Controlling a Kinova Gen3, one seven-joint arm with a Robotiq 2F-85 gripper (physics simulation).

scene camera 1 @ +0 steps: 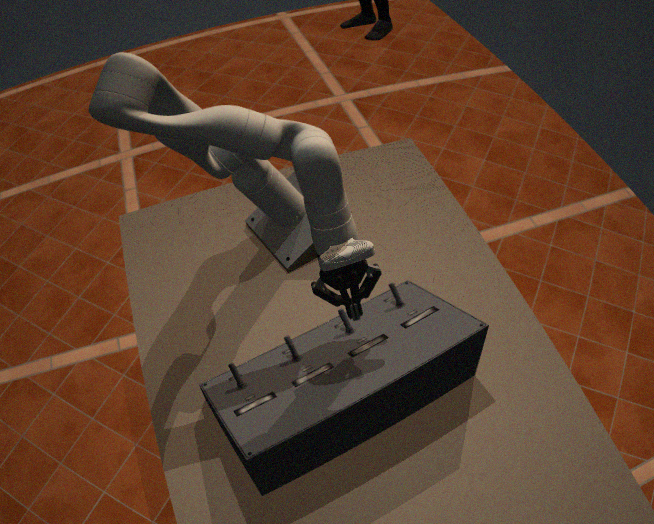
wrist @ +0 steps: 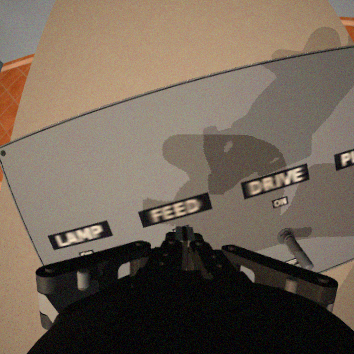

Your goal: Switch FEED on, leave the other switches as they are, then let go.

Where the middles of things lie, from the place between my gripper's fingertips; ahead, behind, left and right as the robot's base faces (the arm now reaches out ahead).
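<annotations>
My hand's 100 mm above the grey switch box [scene camera 1: 291, 415], and it's also 40 mm short of the box and 50 mm to the left of it.
</annotations>
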